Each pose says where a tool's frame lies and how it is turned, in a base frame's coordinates. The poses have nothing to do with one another.
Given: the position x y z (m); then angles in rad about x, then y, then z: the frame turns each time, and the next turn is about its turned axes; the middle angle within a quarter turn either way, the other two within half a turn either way.
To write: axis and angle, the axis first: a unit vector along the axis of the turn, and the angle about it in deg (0 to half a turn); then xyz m. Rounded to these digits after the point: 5 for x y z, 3 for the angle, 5 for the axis.
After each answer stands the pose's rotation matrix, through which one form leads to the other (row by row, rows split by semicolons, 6 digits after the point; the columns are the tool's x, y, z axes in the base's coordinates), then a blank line. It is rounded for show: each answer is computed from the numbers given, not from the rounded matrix.
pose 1, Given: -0.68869, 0.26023, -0.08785, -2.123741, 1.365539, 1.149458
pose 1, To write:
-0.51014, 0.79572, -0.32647, 103.834, -0.68869, 0.26023, -0.08785
0.083358 -0.185994 0.979009; -0.819994 0.545460 0.173446; -0.566270 -0.817239 -0.107045

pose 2, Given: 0.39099, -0.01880, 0.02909, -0.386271, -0.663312, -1.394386
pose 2, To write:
0.10012, -0.54798, -0.83048, 82.556, 0.39099, -0.01880, 0.02909
0.138284 0.775728 -0.615730; -0.871234 0.390934 0.296852; 0.470987 0.495395 0.729901

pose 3, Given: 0.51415, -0.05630, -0.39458, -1.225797, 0.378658, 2.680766
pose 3, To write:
0.02178, 0.61125, 0.79114, 146.419, 0.51415, -0.05630, -0.39458
-0.832236 -0.413188 0.369674; 0.461993 -0.148214 0.874411; -0.306505 0.898504 0.314239

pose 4, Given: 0.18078, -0.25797, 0.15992, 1.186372, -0.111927, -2.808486
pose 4, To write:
0.13906, 0.54582, -0.82629, 167.783, 0.18078, -0.25797, 0.15992
-0.939118 0.324934 -0.111693; -0.024776 -0.388267 -0.921214; -0.342701 -0.862361 0.372679

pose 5, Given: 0.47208, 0.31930, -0.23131, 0.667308, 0.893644, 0.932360
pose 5, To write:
0.62432, 0.32372, 0.71094, 91.537, 0.47208, 0.31930, -0.23131
0.373402 -0.503159 0.779360; 0.918209 0.080784 -0.387772; 0.132150 0.860410 0.492170

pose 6, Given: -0.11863, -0.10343, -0.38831, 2.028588, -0.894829, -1.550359
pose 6, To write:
0.70920, 0.37381, -0.59775, 170.469, -0.11863, -0.10343, -0.38831
0.012786 0.625522 -0.780102; 0.427575 -0.708661 -0.561229; -0.903889 -0.326377 -0.276518

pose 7, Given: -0.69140, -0.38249, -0.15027, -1.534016, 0.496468, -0.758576
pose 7, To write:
-0.85140, -0.10452, -0.51400, 108.368, -0.69140, -0.38249, -0.15027
0.638189 0.604840 0.476323; -0.370784 -0.300746 0.878676; 0.674710 -0.737374 0.032333

